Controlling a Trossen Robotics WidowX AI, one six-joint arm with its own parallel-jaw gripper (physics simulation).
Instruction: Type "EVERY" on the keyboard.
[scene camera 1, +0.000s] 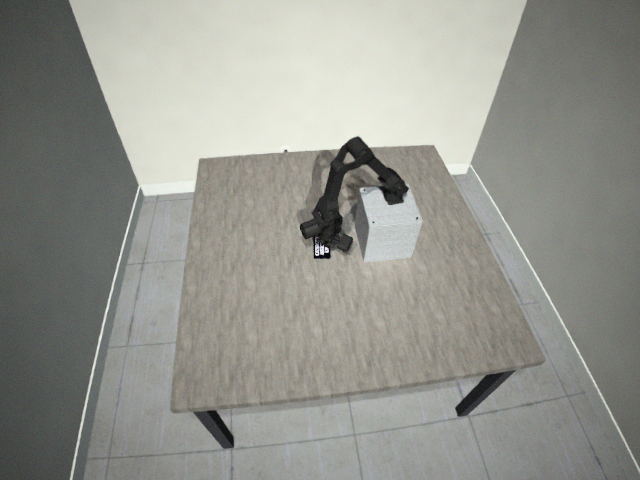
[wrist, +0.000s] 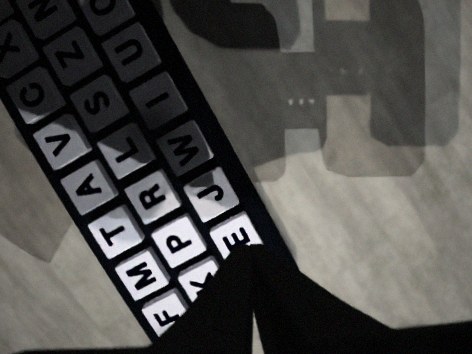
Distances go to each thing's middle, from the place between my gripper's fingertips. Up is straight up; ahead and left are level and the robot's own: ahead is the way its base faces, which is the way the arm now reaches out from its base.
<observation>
Now: the key (wrist: 62, 141) 7 cm to the right of my hand, 3 cm ahead of it and 2 cm below it. Round my hand: black keyboard (wrist: 162, 198) (8 cm to the right, 3 cm below, 1 cm ahead).
</observation>
